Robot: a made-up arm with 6 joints.
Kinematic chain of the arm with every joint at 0, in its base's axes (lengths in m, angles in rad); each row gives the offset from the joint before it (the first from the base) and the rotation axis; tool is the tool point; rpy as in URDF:
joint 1: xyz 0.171 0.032 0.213 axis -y
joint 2: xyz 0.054 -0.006 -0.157 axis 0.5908 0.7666 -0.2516
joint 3: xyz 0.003 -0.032 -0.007 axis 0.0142 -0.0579 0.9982
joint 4: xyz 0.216 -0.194 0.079 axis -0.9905 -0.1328 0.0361
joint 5: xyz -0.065 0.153 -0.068 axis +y
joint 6: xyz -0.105 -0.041 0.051 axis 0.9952 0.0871 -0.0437
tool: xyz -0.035 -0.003 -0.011 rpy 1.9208 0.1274 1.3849
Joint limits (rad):
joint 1: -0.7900..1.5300
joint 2: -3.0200..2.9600
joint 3: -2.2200..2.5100
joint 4: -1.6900..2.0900
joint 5: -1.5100..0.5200
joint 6: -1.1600..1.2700
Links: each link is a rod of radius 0.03 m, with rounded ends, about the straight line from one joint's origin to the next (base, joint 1, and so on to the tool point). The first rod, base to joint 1, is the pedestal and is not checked.
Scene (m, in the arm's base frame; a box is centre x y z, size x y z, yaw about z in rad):
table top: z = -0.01
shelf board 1: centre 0.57 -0 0.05 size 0.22 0.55 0.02 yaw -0.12
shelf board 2: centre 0.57 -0 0.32 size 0.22 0.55 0.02 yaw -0.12
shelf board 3: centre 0.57 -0 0.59 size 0.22 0.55 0.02 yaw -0.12
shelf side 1: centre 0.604 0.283 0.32 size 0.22 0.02 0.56 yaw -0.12
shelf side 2: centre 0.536 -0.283 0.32 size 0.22 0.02 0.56 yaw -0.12
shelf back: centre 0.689 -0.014 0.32 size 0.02 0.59 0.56 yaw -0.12
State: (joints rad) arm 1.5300 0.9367 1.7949 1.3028 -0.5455 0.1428
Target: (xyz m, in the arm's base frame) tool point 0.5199 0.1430 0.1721
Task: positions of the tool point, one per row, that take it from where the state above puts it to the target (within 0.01 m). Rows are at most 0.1 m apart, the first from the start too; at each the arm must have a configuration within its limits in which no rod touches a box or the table.
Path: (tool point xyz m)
1: 0.4784 0.1134 0.4203
2: 0.4187 0.1013 0.3824
3: 0.3596 0.0873 0.3415
4: 0.3027 0.0783 0.2964
5: 0.3365 0.0720 0.3030
6: 0.3740 0.0785 0.2875
7: 0.3987 0.0968 0.2535
8: 0.3998 0.1223 0.2131
9: 0.3761 0.1478 0.1818
10: 0.3364 0.1651 0.1721
11: 0.4024 0.1818 0.1671
12: 0.4666 0.1726 0.1662
13: 0.5199 0.1430 0.1721

